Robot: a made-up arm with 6 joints. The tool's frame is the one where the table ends. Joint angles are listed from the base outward.
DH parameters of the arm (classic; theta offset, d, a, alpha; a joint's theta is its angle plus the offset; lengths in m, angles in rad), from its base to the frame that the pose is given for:
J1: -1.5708 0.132 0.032 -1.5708
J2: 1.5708 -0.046 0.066 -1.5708
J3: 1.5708 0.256 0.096 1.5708
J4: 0 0.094 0.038 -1.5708
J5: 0 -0.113 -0.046 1.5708
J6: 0.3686 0 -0.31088 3.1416
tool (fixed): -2.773 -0.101 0 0
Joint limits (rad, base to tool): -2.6..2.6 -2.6..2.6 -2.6..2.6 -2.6..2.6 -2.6..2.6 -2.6..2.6
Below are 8 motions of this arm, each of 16 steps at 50 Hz.
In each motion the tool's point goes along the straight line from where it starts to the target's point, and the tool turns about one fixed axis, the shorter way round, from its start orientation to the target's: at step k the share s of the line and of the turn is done. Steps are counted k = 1, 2, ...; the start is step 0. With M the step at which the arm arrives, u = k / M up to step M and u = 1 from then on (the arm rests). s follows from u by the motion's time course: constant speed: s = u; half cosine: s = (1 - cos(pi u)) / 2; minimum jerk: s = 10 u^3 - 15 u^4 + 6 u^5.
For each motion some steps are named. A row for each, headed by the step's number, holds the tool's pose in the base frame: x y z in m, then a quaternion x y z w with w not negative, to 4 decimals.
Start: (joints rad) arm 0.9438 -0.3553 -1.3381 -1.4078 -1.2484 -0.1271
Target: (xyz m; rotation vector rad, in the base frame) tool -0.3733 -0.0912 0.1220 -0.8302 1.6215 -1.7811
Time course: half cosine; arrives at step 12
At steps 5, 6, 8, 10, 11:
5: -0.4061 -0.0090 0.0981 -0.2304 0.5950 -0.7294 0.2468
6: -0.3994 -0.0259 0.1030 -0.2473 0.5984 -0.7176 0.2565
8: -0.3863 -0.0585 0.1125 -0.2797 0.6041 -0.6937 0.2748
10: -0.3768 -0.0824 0.1195 -0.3031 0.6075 -0.6754 0.2879
11: -0.3742 -0.0890 0.1214 -0.3094 0.6083 -0.6703 0.2914

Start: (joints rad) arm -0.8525 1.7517 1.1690 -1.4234 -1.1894 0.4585
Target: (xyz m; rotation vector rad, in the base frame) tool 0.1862 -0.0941 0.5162 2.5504 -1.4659 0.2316
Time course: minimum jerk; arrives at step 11
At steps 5, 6, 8, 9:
5: 0.2108 -0.0431 0.5241 0.8918 -0.4297 0.0963 0.1044
6: 0.2036 -0.0579 0.5218 0.8832 -0.4487 0.0911 0.1018
8: 0.1916 -0.0829 0.5179 0.8677 -0.4804 0.0822 0.0973
9: 0.1881 -0.0902 0.5168 0.8630 -0.4896 0.0795 0.0960

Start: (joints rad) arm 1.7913 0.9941 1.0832 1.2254 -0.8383 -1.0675
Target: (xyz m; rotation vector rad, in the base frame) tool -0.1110 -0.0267 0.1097 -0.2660 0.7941 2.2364
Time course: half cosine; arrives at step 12
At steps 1, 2, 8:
1: -0.0936 0.0064 0.1382 -0.1120 0.2210 0.8947 0.3718
2: -0.0945 0.0047 0.1368 -0.1116 0.2255 0.8936 0.3716
8: -0.1066 -0.0183 0.1170 -0.1058 0.2870 0.8776 0.3692

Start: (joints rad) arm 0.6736 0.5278 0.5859 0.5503 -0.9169 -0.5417
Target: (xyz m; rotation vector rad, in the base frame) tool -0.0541 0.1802 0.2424 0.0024 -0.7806 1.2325
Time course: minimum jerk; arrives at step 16
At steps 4, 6, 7, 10, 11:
4: 0.0435 0.0993 0.1654 0.0678 -0.1248 0.3836 0.9125
6: 0.0248 0.1148 0.1802 0.0554 -0.1712 0.4222 0.8884
7: 0.0129 0.1246 0.1895 0.0474 -0.2003 0.4458 0.8712
10: -0.0242 0.1554 0.2188 0.0219 -0.2887 0.5142 0.8073
11: -0.0345 0.1640 0.2269 0.0147 -0.3126 0.5318 0.7869

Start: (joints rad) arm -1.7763 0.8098 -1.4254 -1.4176 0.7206 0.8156
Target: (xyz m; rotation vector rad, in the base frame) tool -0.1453 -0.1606 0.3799 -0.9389 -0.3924 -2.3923
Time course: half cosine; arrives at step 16
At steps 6, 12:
6: -0.1006 -0.2304 0.4072 -0.3751 -0.1900 -0.8282 0.3705
12: -0.1358 -0.1754 0.3857 -0.3542 -0.1551 -0.8755 0.2898

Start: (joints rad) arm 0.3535 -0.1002 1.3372 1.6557 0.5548 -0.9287
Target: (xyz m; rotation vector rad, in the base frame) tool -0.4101 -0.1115 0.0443 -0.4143 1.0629 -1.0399
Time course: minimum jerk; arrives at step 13
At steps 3, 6, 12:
3: -0.3847 -0.1003 0.0367 -0.1462 0.5703 -0.3505 0.7284
6: -0.3942 -0.1045 0.0396 -0.1620 0.5380 -0.3965 0.7260
12: -0.4100 -0.1115 0.0443 -0.1870 0.4807 -0.4693 0.7167

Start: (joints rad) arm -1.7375 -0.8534 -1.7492 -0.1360 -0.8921 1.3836
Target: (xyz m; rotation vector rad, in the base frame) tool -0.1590 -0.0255 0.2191 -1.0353 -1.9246 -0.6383
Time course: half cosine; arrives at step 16
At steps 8, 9, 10, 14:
8: -0.1706 -0.0570 0.2199 -0.3457 -0.7955 -0.2322 0.4402
9: -0.1683 -0.0509 0.2198 -0.3590 -0.7904 -0.2367 0.4363
10: -0.1662 -0.0450 0.2196 -0.3717 -0.7854 -0.2410 0.4324
14: -0.1599 -0.0279 0.2192 -0.4078 -0.7698 -0.2529 0.4208

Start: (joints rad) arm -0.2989 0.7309 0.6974 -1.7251 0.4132 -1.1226
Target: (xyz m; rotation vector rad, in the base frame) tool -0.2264 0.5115 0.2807 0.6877 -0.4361 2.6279
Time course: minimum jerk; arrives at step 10
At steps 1, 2, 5, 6, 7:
1: -0.2769 0.4770 0.2930 0.2594 -0.1553 0.9470 0.1085
2: -0.2744 0.4787 0.2924 0.2587 -0.1553 0.9467 0.1127
5: -0.2519 0.4941 0.2869 0.2526 -0.1556 0.9430 0.1510
6: -0.2426 0.5004 0.2846 0.2500 -0.1556 0.9410 0.1667
7: -0.2347 0.5058 0.2827 0.2477 -0.1556 0.9392 0.1800

